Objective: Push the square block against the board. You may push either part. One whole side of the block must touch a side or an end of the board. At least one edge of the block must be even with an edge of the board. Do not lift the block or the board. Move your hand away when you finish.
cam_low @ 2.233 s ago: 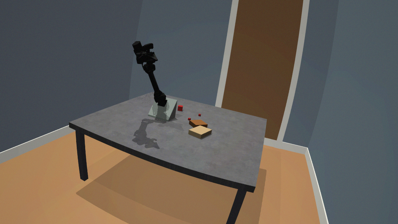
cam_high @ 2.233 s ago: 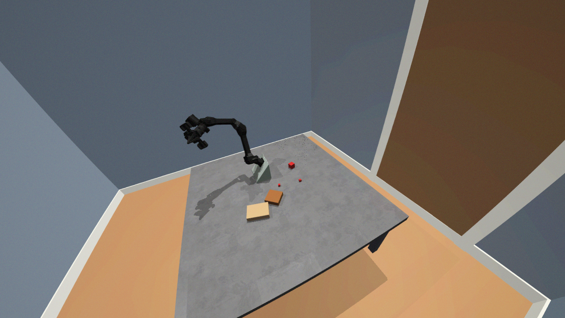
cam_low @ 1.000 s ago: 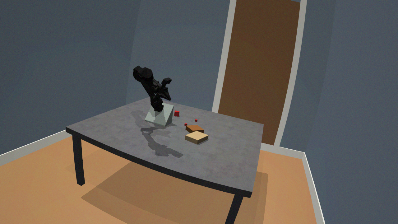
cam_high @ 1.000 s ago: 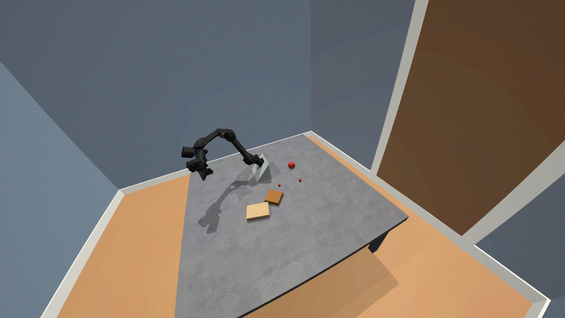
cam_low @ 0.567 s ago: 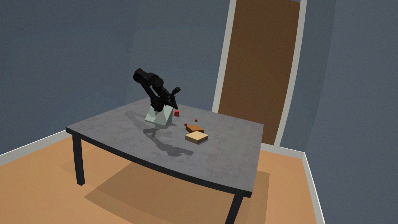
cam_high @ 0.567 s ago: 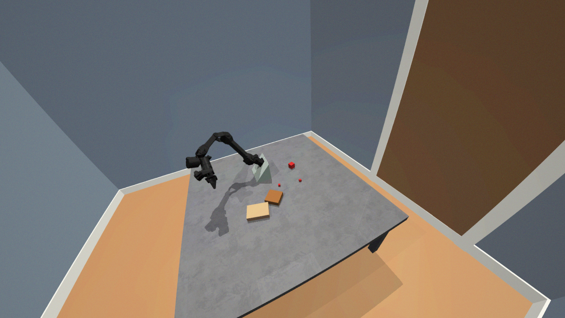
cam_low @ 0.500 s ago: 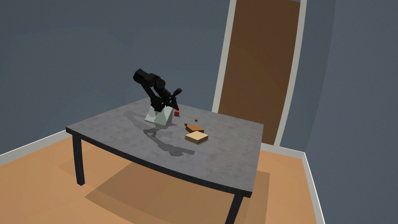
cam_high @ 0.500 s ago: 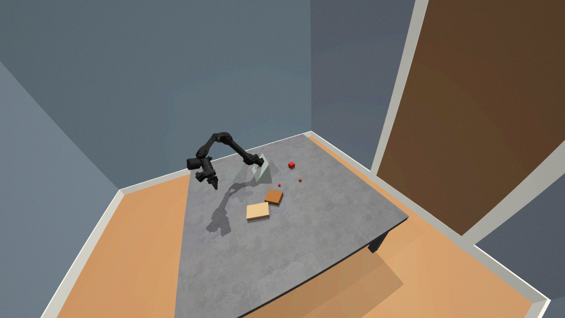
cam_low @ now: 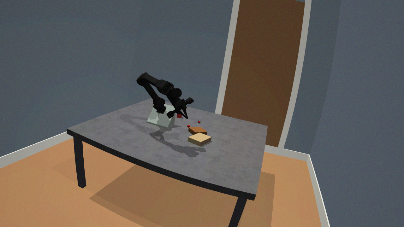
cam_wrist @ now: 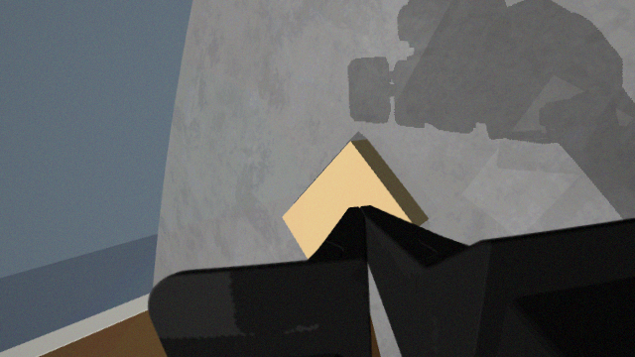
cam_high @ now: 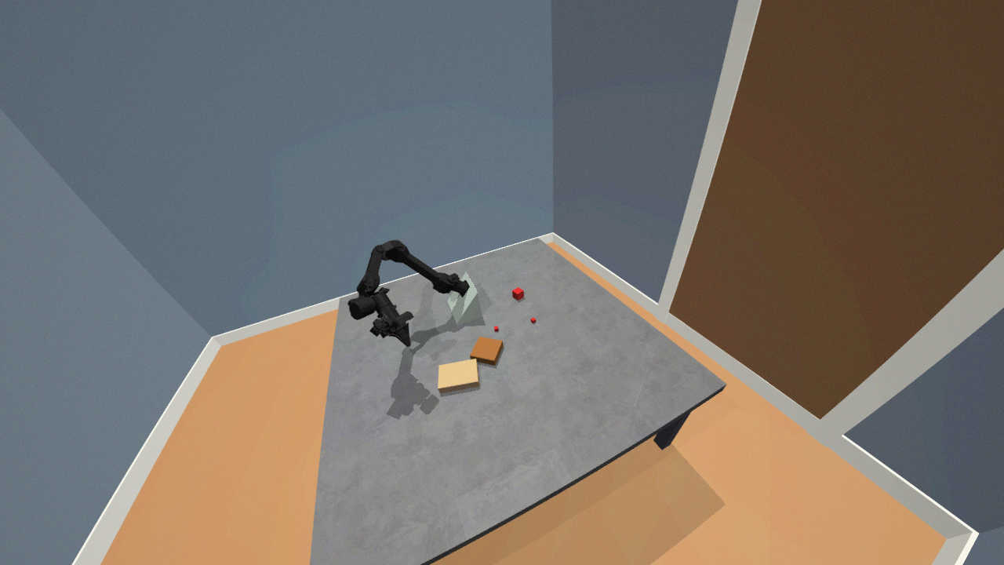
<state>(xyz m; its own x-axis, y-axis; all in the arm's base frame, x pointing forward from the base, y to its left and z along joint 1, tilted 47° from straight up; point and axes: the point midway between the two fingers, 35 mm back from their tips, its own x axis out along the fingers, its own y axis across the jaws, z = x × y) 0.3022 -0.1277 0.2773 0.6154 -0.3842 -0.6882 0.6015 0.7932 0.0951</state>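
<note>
My gripper tip is now 26 cm to the right of the square block and 16 cm above it. Round my gripper tip: tan board (7 cm ahead, 13 cm to the left, 16 cm below).
</note>
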